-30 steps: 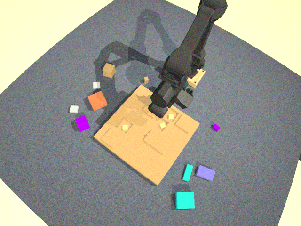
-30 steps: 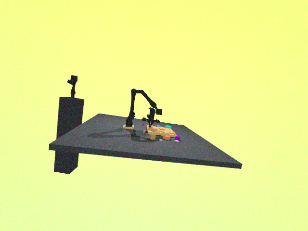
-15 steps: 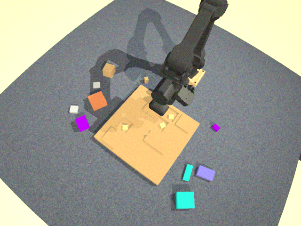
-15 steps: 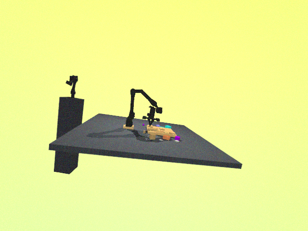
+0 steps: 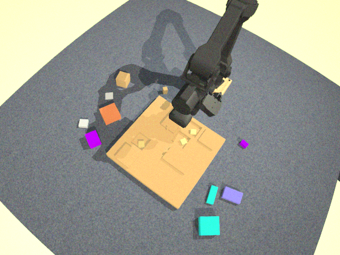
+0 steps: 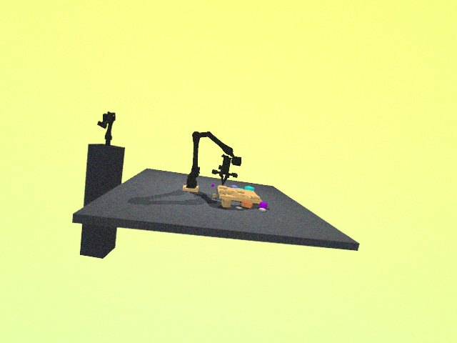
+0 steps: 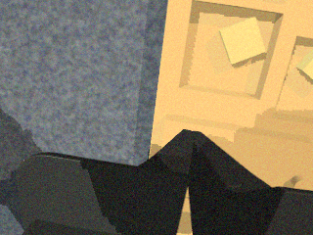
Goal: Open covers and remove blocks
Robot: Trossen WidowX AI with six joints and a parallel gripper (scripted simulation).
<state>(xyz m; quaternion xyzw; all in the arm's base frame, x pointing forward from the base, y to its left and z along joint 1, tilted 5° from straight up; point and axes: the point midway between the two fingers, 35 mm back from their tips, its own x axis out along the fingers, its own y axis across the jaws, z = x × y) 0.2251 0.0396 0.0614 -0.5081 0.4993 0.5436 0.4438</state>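
My gripper tip is 240 mm to the right of the cyan bar, 150 mm short of it and 60 mm above it. The rest, counted from my gripper tip: magenta cube 210 mm to the left, 80 mm behind, 60 mm below; then orange block 220 mm to the right, 180 mm ahead, 50 mm below; then tan cube 300 mm to the right, 40 mm below, 40 mm ahead.
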